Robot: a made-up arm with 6 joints. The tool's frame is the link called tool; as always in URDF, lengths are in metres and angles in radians. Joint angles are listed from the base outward. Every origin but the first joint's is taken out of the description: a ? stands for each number. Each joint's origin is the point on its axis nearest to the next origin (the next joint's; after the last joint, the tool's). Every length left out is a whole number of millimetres.
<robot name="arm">
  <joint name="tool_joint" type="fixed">
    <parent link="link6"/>
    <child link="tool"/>
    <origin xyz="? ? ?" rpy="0 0 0"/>
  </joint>
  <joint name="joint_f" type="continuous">
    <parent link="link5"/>
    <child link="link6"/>
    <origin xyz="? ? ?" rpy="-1.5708 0 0"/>
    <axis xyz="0 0 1"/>
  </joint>
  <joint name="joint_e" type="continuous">
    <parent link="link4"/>
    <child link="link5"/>
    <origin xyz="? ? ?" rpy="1.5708 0 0"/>
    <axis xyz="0 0 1"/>
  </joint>
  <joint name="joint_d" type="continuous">
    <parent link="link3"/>
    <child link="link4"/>
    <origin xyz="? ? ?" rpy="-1.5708 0 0"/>
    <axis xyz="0 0 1"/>
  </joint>
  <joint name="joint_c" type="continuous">
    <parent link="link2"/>
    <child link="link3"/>
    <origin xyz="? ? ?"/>
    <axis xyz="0 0 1"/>
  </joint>
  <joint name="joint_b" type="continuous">
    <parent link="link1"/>
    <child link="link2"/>
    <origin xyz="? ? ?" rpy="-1.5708 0 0"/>
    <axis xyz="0 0 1"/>
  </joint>
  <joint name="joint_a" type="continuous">
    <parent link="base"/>
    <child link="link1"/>
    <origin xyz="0 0 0.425"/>
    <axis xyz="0 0 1"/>
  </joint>
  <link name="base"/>
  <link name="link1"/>
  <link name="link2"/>
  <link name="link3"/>
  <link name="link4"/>
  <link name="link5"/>
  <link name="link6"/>
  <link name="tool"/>
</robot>
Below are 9 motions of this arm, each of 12 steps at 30 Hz.
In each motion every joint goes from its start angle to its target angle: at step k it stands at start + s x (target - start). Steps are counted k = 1, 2, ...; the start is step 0. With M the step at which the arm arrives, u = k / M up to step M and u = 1 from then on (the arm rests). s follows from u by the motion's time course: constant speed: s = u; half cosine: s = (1 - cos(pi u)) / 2; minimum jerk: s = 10 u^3 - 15 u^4 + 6 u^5.
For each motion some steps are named. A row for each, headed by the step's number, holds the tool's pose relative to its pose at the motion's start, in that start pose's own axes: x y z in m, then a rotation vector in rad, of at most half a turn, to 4 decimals.
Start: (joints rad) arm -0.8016 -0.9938 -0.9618 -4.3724 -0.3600 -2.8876
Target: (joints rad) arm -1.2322 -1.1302 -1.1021 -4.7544 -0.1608 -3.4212
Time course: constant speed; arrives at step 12
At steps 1, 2, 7, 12:
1: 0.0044 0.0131 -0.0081 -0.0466 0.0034 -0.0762
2: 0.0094 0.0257 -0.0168 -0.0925 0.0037 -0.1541
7: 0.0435 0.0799 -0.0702 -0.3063 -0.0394 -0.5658
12: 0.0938 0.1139 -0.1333 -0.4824 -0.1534 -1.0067

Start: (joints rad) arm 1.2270 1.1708 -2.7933 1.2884 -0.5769 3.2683
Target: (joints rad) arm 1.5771 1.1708 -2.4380 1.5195 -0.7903 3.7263
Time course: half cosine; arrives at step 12
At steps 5, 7, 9, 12:
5: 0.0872 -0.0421 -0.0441 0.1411 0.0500 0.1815
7: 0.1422 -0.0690 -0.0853 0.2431 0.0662 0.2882
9: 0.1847 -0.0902 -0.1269 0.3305 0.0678 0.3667
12: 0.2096 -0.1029 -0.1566 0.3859 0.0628 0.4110

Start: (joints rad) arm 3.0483 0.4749 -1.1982 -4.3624 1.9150 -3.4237
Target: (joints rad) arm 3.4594 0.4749 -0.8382 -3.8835 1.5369 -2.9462
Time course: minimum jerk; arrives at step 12
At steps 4, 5, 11, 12:
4: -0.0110 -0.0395 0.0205 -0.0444 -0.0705 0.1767
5: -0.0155 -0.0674 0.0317 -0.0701 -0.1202 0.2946
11: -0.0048 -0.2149 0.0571 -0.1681 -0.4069 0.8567
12: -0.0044 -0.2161 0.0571 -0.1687 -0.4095 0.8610

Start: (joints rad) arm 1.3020 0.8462 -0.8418 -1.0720 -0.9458 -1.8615
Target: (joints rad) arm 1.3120 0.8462 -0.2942 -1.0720 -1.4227 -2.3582
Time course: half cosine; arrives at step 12
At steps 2, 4, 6, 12:
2: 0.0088 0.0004 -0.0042 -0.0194 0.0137 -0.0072
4: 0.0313 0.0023 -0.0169 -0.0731 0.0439 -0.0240
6: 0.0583 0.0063 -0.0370 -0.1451 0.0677 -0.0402
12: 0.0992 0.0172 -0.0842 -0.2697 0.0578 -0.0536

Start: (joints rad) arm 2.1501 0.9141 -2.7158 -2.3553 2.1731 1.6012
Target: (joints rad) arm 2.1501 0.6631 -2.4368 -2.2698 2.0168 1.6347
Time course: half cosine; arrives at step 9
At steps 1, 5, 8, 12:
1: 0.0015 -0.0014 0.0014 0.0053 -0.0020 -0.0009
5: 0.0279 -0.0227 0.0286 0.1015 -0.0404 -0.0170
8: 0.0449 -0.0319 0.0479 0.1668 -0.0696 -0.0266
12: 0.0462 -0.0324 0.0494 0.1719 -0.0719 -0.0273

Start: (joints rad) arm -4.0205 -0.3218 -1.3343 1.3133 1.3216 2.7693
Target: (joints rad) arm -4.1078 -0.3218 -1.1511 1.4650 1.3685 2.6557
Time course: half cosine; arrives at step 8
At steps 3, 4, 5, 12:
3: 0.0046 -0.0198 -0.0006 -0.0276 -0.0098 0.0352
4: 0.0078 -0.0318 -0.0013 -0.0451 -0.0183 0.0568
5: 0.0112 -0.0436 -0.0022 -0.0629 -0.0285 0.0780
12: 0.0171 -0.0621 -0.0041 -0.0918 -0.0489 0.1115

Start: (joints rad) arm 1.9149 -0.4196 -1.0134 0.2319 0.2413 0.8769
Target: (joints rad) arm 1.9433 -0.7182 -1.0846 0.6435 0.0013 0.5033
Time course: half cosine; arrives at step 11
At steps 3, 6, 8, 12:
3: 0.0109 -0.0130 -0.0386 0.1002 0.0402 -0.0003
6: 0.0335 -0.0290 -0.1322 0.3201 0.1479 0.0046
8: 0.0456 -0.0286 -0.1938 0.4512 0.2262 0.0142
12: 0.0524 -0.0237 -0.2350 0.5342 0.2819 0.0243

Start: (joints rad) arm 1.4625 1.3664 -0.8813 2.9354 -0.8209 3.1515
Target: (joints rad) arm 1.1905 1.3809 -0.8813 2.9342 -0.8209 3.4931
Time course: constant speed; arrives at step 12
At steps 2, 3, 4, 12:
2: -0.0012 0.0073 0.0036 0.0437 0.0003 0.0686
3: -0.0019 0.0109 0.0055 0.0656 -0.0005 0.1028
4: -0.0025 0.0144 0.0075 0.0875 -0.0019 0.1370
12: -0.0083 0.0406 0.0261 0.2620 -0.0353 0.4079

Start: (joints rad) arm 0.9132 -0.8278 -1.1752 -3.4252 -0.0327 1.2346
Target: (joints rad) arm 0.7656 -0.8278 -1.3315 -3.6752 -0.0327 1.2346
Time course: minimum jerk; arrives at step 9
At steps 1, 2, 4, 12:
1: -0.0010 0.0004 0.0000 -0.0005 -0.0024 -0.0035
2: -0.0066 0.0025 0.0001 -0.0034 -0.0160 -0.0234
4: -0.0344 0.0138 -0.0009 -0.0148 -0.0834 -0.1229
12: -0.0850 0.0402 -0.0097 -0.0240 -0.2112 -0.3152

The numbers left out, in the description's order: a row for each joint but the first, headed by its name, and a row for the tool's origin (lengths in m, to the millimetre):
tool: 0 0 0
joint_f: 0.12 0.153 0
joint_e: 0 0 0
joint_d: 0.061 0.268 0
joint_c: 0.078 -0.413 0
joint_b: 0 0 0

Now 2 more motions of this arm.
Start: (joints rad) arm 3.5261 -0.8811 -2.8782 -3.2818 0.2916 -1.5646
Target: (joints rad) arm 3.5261 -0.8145 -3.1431 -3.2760 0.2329 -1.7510
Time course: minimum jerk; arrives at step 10
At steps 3, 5, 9, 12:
3: 0.0013 -0.0079 0.0021 0.0224 0.0048 -0.0308
5: 0.0039 -0.0243 0.0051 0.0683 0.0168 -0.0941
9: 0.0075 -0.0488 0.0063 0.1339 0.0392 -0.1860
12: 0.0076 -0.0492 0.0063 0.1350 0.0396 -0.1875

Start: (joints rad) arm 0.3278 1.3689 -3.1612 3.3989 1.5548 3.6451
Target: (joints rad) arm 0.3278 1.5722 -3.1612 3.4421 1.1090 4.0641
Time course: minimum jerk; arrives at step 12
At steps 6, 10, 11, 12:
6: -0.0208 0.0391 -0.1124 -0.2041 -0.2494 0.1836
10: -0.0217 0.0647 -0.2260 -0.4440 -0.4383 0.3475
11: -0.0211 0.0660 -0.2336 -0.4613 -0.4490 0.3578
12: -0.0210 0.0662 -0.2349 -0.4642 -0.4508 0.3595

